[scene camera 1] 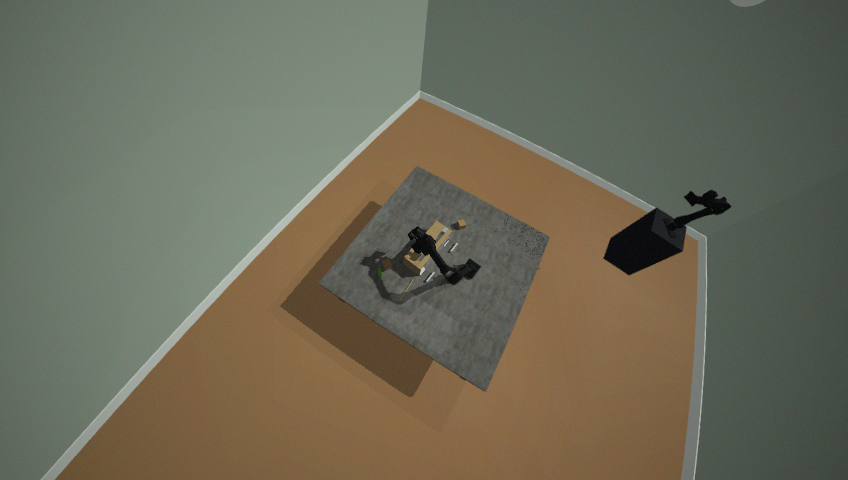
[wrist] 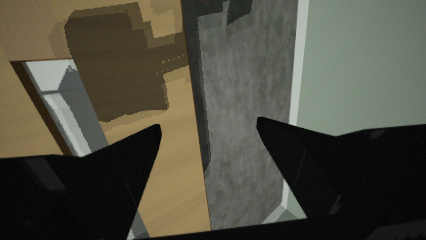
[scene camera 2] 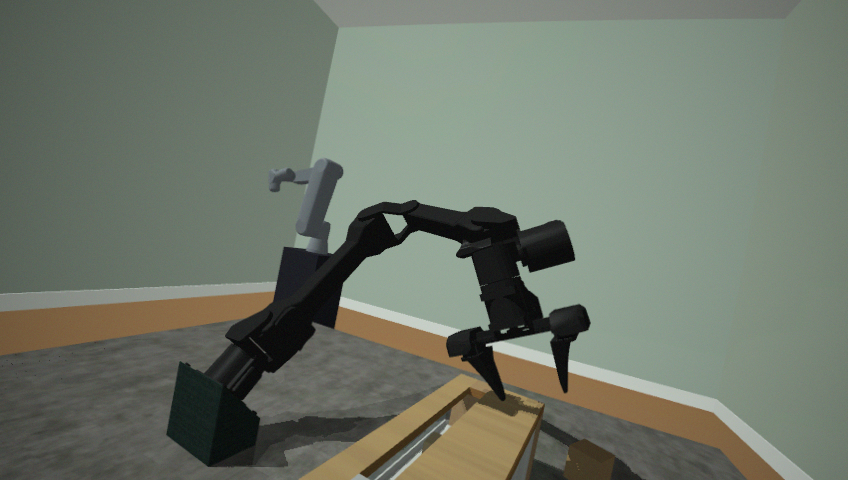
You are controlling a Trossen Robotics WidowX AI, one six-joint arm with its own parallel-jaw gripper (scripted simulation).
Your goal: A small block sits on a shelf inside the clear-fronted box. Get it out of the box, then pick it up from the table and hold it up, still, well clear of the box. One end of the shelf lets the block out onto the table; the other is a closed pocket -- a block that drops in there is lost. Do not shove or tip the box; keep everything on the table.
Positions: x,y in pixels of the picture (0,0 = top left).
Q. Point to a wooden box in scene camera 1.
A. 416,262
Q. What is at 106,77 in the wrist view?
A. A wooden box.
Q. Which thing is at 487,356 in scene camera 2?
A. My gripper.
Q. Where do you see a wooden box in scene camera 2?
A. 482,430
